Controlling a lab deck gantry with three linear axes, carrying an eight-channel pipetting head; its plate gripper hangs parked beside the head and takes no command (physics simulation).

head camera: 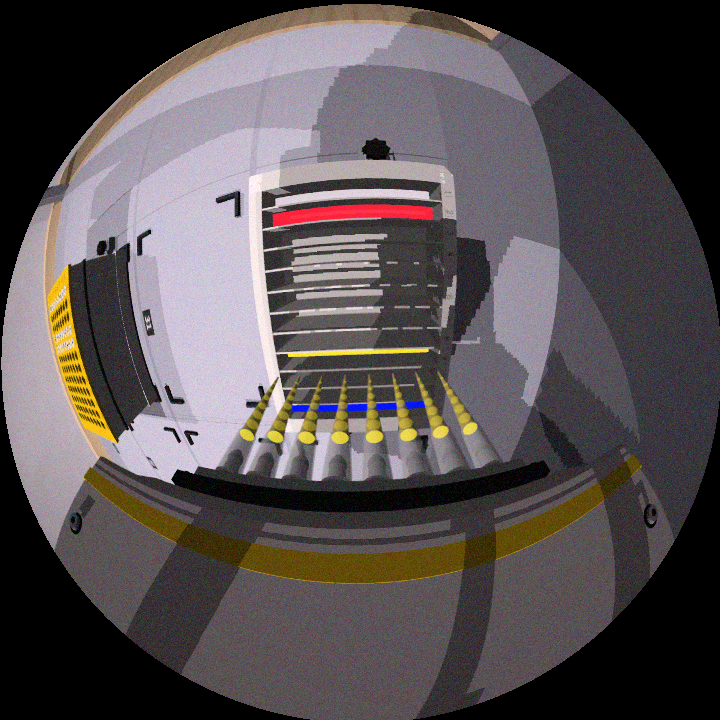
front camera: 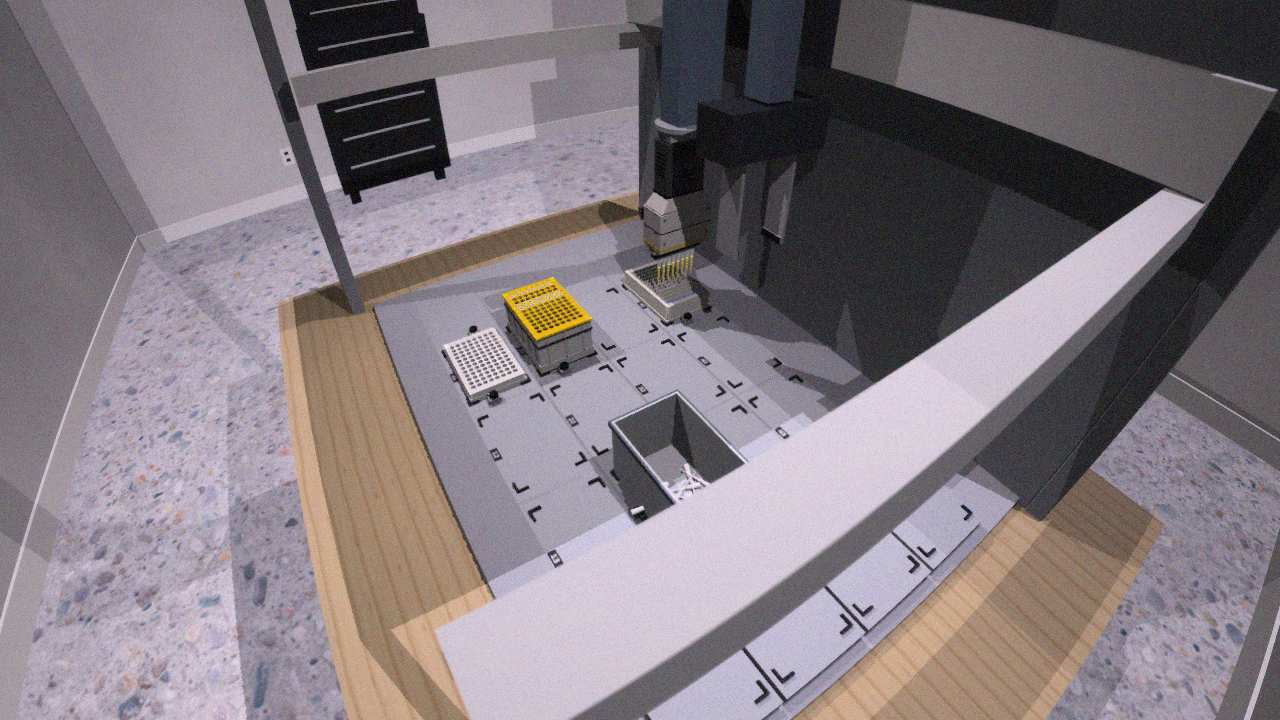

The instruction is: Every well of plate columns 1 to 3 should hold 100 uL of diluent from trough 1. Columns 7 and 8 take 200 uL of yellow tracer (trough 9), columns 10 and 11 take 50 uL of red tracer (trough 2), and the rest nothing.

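The pipetting head (front camera: 675, 223) hangs over the trough reservoir (front camera: 646, 299) (head camera: 262, 288). Its eight tips (front camera: 674, 267) (head camera: 340, 436) show yellow liquid inside. Their lower ends are close to the reservoir's yellow end; whether they touch liquid I cannot tell. In the head view, trough 1 (head camera: 352, 195) looks pale, trough 2 (head camera: 352, 215) is red, and trough 9 (head camera: 359, 352) shows a thin yellow strip. The white well plate (front camera: 486, 362) lies at the left in the front view; its well contents are too small to tell. The plate gripper (front camera: 753, 240) hangs beside the head, fingers apart and empty.
A yellow tip rack (front camera: 554, 313) (head camera: 70, 349), with white tips in part of it, stands between plate and reservoir. An open grey waste bin (front camera: 642, 474) with discarded white tips stands nearer the front. A blue trough (head camera: 386, 406) lies behind the tips in the head view.
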